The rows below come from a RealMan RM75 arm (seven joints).
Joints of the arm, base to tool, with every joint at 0 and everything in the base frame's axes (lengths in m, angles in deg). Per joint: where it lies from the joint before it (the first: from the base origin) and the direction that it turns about. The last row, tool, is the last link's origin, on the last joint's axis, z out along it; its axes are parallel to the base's.
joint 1: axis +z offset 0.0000 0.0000 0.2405
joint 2: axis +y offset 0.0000 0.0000 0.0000
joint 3: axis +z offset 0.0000 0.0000 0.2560
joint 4: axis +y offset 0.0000 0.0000 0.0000
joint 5: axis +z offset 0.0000 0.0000 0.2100
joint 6: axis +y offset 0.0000 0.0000 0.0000
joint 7: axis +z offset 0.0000 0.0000 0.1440
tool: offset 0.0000 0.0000 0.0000
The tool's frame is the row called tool.
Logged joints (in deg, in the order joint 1, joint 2, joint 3, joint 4, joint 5, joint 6, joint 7), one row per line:
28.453, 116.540, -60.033, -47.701, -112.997, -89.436, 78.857
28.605, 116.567, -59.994, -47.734, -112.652, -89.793, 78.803
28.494, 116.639, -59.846, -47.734, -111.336, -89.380, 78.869
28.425, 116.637, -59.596, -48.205, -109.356, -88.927, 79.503
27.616, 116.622, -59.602, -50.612, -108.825, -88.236, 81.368
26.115, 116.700, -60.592, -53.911, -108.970, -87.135, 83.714
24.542, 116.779, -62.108, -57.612, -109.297, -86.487, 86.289
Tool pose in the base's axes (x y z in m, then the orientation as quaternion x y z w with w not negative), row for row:
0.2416, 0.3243, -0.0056, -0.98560, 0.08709, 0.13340, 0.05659
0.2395, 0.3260, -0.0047, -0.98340, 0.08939, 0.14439, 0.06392
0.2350, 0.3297, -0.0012, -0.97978, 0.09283, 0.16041, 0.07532
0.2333, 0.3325, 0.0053, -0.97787, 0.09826, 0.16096, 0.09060
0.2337, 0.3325, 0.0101, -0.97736, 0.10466, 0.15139, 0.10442
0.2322, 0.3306, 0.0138, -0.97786, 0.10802, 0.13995, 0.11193
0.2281, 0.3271, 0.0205, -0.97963, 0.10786, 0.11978, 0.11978
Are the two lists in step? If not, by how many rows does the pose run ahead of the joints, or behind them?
The pose runs 1 row ahead of the joints: the pose in row i belongs to the joints in row i + 1.
